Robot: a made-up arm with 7 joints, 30 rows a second.
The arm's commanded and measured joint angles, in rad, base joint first. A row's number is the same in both.
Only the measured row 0 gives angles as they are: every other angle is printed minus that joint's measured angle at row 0.
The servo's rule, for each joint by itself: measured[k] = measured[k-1] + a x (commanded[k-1-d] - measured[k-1]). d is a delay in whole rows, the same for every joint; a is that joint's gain. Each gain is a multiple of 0.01, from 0.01 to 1. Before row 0 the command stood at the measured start. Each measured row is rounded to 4 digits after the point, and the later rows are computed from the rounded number. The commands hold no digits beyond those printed.
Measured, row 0:
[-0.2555 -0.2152 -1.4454 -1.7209 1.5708 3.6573 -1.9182]
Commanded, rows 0 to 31:
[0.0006 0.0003 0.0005 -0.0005 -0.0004 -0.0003 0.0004]
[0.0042 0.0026 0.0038 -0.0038 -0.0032 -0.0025 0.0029]
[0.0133 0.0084 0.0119 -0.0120 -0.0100 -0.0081 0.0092]
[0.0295 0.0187 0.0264 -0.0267 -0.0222 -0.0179 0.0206]
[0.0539 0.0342 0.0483 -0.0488 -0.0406 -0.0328 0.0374]
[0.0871 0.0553 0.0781 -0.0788 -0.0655 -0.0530 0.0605]
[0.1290 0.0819 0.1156 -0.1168 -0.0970 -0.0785 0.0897]
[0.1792 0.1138 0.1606 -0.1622 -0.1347 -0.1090 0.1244]
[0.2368 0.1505 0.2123 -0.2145 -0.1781 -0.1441 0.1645]
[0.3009 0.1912 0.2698 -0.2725 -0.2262 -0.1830 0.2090]
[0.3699 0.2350 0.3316 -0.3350 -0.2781 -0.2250 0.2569]
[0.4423 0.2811 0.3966 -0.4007 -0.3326 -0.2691 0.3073]
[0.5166 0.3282 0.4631 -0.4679 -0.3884 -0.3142 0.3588]
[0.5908 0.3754 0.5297 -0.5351 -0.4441 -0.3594 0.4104]
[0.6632 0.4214 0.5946 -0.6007 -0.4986 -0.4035 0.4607]
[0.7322 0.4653 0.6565 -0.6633 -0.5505 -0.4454 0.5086]
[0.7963 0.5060 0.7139 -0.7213 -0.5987 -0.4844 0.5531]
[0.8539 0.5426 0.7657 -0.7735 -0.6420 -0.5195 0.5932]
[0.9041 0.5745 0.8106 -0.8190 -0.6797 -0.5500 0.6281]
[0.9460 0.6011 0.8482 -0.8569 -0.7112 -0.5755 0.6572]
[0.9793 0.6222 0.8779 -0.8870 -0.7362 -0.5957 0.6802]
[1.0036 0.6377 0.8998 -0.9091 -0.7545 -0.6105 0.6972]
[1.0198 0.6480 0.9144 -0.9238 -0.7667 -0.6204 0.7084]
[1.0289 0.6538 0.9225 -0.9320 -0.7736 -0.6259 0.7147]
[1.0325 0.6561 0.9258 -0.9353 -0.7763 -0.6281 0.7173]
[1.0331 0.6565 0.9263 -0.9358 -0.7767 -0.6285 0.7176]
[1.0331 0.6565 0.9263 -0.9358 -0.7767 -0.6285 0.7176]
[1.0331 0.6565 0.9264 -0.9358 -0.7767 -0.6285 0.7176]
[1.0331 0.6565 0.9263 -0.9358 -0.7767 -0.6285 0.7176]
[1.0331 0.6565 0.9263 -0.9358 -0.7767 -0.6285 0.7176]
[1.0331 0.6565 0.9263 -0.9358 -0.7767 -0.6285 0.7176]
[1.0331 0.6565 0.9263 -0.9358 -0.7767 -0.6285 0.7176]
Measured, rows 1 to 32:
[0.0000 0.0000 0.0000 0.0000 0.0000 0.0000 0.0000]
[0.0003 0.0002 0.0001 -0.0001 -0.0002 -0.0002 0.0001]
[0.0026 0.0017 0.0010 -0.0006 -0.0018 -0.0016 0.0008]
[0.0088 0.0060 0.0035 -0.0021 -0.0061 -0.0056 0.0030]
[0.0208 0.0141 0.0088 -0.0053 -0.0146 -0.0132 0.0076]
[0.0400 0.0270 0.0179 -0.0110 -0.0284 -0.0254 0.0153]
[0.0673 0.0451 0.0317 -0.0198 -0.0481 -0.0425 0.0271]
[0.1031 0.0687 0.0510 -0.0324 -0.0740 -0.0648 0.0434]
[0.1472 0.0976 0.0762 -0.0493 -0.1062 -0.0922 0.0645]
[0.1992 0.1315 0.1075 -0.0708 -0.1443 -0.1244 0.0905]
[0.2582 0.1697 0.1448 -0.0970 -0.1877 -0.1607 0.1213]
[0.3230 0.2115 0.1878 -0.1279 -0.2356 -0.2006 0.1566]
[0.3922 0.2560 0.2358 -0.1634 -0.2870 -0.2431 0.1958]
[0.4644 0.3022 0.2881 -0.2030 -0.3407 -0.2872 0.2382]
[0.5377 0.3490 0.3437 -0.2462 -0.3955 -0.3320 0.2830]
[0.6105 0.3953 0.4014 -0.2923 -0.4501 -0.3763 0.3292]
[0.6811 0.4401 0.4601 -0.3405 -0.5033 -0.4191 0.3758]
[0.7479 0.4823 0.5185 -0.3900 -0.5539 -0.4596 0.4219]
[0.8094 0.5209 0.5754 -0.4399 -0.6006 -0.4967 0.4664]
[0.8643 0.5552 0.6295 -0.4892 -0.6425 -0.5297 0.5084]
[0.9117 0.5846 0.6798 -0.5370 -0.6789 -0.5581 0.5471]
[0.9509 0.6087 0.7254 -0.5825 -0.7093 -0.5814 0.5817]
[0.9815 0.6273 0.7655 -0.6250 -0.7333 -0.5994 0.6117]
[1.0037 0.6405 0.7997 -0.6638 -0.7510 -0.6124 0.6368]
[1.0183 0.6490 0.8279 -0.6987 -0.7630 -0.6208 0.6571]
[1.0265 0.6535 0.8504 -0.7295 -0.7700 -0.6253 0.6728]
[1.0303 0.6554 0.8679 -0.7563 -0.7736 -0.6273 0.6844]
[1.0319 0.6561 0.8813 -0.7796 -0.7752 -0.6280 0.6930]
[1.0326 0.6564 0.8917 -0.7999 -0.7760 -0.6283 0.6994]
[1.0329 0.6565 0.8997 -0.8176 -0.7764 -0.6284 0.7041]
[1.0330 0.6565 0.9058 -0.8330 -0.7766 -0.6285 0.7076]
[1.0331 0.6565 0.9105 -0.8464 -0.7767 -0.6285 0.7102]
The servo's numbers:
d 1
a 0.58 0.64 0.23 0.13 0.53 0.62 0.26

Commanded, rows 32 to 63:
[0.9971 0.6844 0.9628 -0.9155 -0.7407 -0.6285 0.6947]
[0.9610 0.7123 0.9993 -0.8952 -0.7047 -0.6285 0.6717]
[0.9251 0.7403 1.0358 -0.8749 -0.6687 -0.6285 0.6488]
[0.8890 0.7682 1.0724 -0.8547 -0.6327 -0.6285 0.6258]
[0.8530 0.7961 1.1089 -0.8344 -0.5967 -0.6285 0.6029]
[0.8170 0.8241 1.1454 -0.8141 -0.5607 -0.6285 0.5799]
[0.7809 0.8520 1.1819 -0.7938 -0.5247 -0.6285 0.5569]
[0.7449 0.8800 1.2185 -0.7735 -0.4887 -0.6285 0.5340]
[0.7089 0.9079 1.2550 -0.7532 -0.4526 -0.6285 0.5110]
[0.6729 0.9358 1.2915 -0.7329 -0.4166 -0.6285 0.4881]
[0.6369 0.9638 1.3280 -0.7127 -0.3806 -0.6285 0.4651]
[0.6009 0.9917 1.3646 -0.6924 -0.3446 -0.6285 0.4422]
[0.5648 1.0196 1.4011 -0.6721 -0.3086 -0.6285 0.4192]
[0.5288 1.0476 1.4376 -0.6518 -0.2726 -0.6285 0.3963]
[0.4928 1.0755 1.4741 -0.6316 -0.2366 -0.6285 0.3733]
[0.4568 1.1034 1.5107 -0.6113 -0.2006 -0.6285 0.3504]
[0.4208 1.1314 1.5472 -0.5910 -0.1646 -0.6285 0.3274]
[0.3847 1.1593 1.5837 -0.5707 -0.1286 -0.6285 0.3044]
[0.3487 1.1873 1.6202 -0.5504 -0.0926 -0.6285 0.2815]
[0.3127 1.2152 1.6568 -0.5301 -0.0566 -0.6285 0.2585]
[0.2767 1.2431 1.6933 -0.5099 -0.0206 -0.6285 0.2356]
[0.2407 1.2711 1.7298 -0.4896 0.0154 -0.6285 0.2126]
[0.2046 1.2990 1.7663 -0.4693 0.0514 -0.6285 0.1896]
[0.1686 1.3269 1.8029 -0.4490 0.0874 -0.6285 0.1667]
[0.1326 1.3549 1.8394 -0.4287 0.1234 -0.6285 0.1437]
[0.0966 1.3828 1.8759 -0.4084 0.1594 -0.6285 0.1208]
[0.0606 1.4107 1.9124 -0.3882 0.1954 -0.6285 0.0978]
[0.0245 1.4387 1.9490 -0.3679 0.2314 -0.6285 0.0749]
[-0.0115 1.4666 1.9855 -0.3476 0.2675 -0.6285 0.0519]
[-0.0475 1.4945 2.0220 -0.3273 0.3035 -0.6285 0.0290]
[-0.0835 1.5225 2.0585 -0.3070 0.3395 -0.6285 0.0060]
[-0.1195 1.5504 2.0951 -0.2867 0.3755 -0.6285 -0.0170]
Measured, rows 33 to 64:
[1.0331 0.6565 0.9141 -0.8580 -0.7767 -0.6285 0.7121]
[1.0122 0.6744 0.9253 -0.8655 -0.7576 -0.6285 0.7076]
[0.9825 0.6987 0.9423 -0.8694 -0.7296 -0.6285 0.6983]
[0.9492 0.7253 0.9638 -0.8701 -0.6973 -0.6285 0.6854]
[0.9143 0.7528 0.9888 -0.8681 -0.6631 -0.6285 0.6699]
[0.8787 0.7805 1.0164 -0.8637 -0.6279 -0.6285 0.6525]
[0.8429 0.8084 1.0461 -0.8573 -0.5923 -0.6285 0.6336]
[0.8069 0.8363 1.0773 -0.8490 -0.5565 -0.6285 0.6137]
[0.7709 0.8643 1.1098 -0.8392 -0.5206 -0.6285 0.5930]
[0.7349 0.8922 1.1432 -0.8280 -0.4846 -0.6285 0.5717]
[0.6989 0.9201 1.1773 -0.8156 -0.4486 -0.6285 0.5500]
[0.6629 0.9481 1.2120 -0.8022 -0.4126 -0.6285 0.5279]
[0.6269 0.9760 1.2471 -0.7879 -0.3766 -0.6285 0.5056]
[0.5909 1.0039 1.2825 -0.7728 -0.3406 -0.6285 0.4831]
[0.5549 1.0319 1.3182 -0.7571 -0.3046 -0.6285 0.4605]
[0.5189 1.0598 1.3541 -0.7408 -0.2686 -0.6285 0.4378]
[0.4829 1.0877 1.3901 -0.7240 -0.2326 -0.6285 0.4151]
[0.4469 1.1157 1.4262 -0.7067 -0.1966 -0.6285 0.3923]
[0.4108 1.1436 1.4624 -0.6890 -0.1606 -0.6285 0.3694]
[0.3748 1.1716 1.4987 -0.6710 -0.1246 -0.6285 0.3465]
[0.3388 1.1995 1.5351 -0.6527 -0.0886 -0.6285 0.3236]
[0.3028 1.2274 1.5715 -0.6341 -0.0526 -0.6285 0.3007]
[0.2668 1.2554 1.6079 -0.6153 -0.0166 -0.6285 0.2778]
[0.2307 1.2833 1.6443 -0.5963 0.0194 -0.6285 0.2549]
[0.1947 1.3112 1.6808 -0.5772 0.0554 -0.6285 0.2320]
[0.1587 1.3392 1.7173 -0.5579 0.0914 -0.6285 0.2090]
[0.1227 1.3671 1.7538 -0.5385 0.1274 -0.6285 0.1861]
[0.0867 1.3950 1.7903 -0.5190 0.1634 -0.6285 0.1631]
[0.0506 1.4230 1.8268 -0.4994 0.1994 -0.6285 0.1402]
[0.0146 1.4509 1.8633 -0.4797 0.2355 -0.6285 0.1172]
[-0.0214 1.4788 1.8998 -0.4599 0.2715 -0.6285 0.0943]
[-0.0574 1.5068 1.9363 -0.4400 0.3075 -0.6285 0.0713]

